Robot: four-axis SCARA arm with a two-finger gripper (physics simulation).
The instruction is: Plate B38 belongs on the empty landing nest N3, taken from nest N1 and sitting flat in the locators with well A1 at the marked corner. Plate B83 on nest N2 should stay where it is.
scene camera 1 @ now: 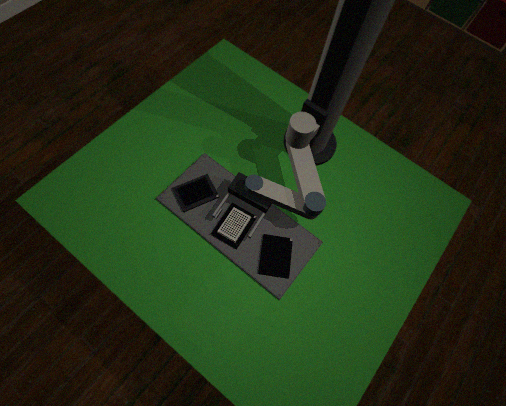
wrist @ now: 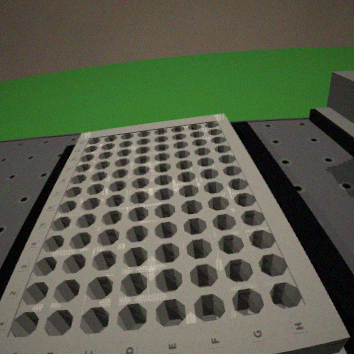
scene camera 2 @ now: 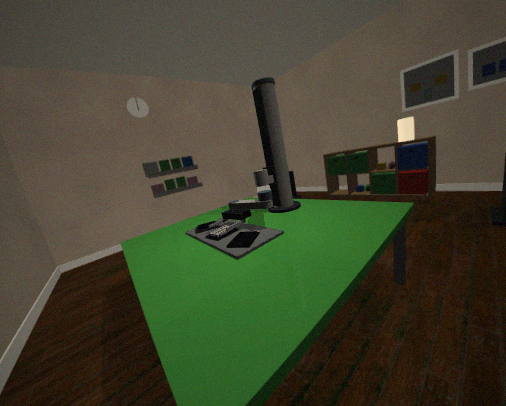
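Note:
Plate B38 (scene camera 1: 234, 224) (scene camera 2: 221, 231) (wrist: 165, 210), a white well plate, lies in the black middle nest (scene camera 1: 214, 235). In the wrist view its lettered edge is nearest and well A1 is at the lower left; its front label does not show. My gripper (scene camera 1: 233, 226) is open and empty, with one finger out to each side of the plate; part of one finger shows at the right edge of the wrist view. A black nest (scene camera 1: 195, 192) is at the left and another (scene camera 1: 275, 256) (scene camera 2: 243, 239) at the right. Plate B83 cannot be told from the dark nests.
The nests are on a grey perforated base plate (scene camera 1: 295, 272) (scene camera 2: 237, 255) (wrist: 25, 185) on the green table (scene camera 1: 165, 310) (scene camera 2: 240, 310) (wrist: 165, 90). The arm's column (scene camera 1: 352, 55) (scene camera 2: 274, 145) rises behind. Small light marks show at the nests' corners.

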